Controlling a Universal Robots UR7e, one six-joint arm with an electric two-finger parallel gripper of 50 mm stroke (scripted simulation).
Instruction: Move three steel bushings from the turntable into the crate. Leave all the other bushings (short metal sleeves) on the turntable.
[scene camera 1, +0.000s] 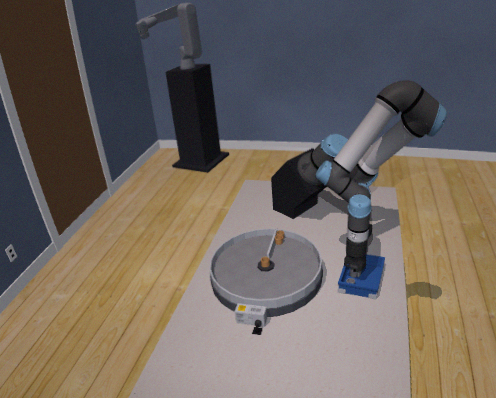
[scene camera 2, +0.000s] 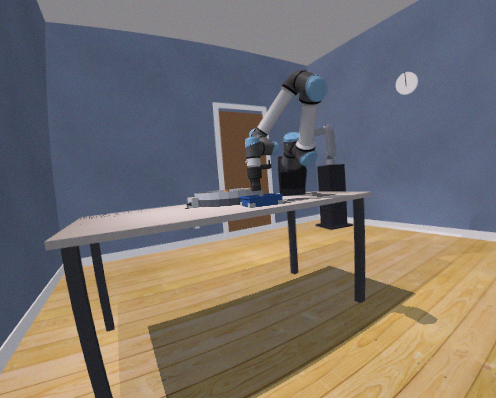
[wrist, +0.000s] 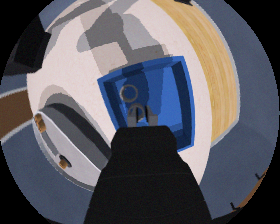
Scene:
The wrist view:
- my gripper: 141, 110
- blue crate: 164, 84
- round grey turntable: 79, 167

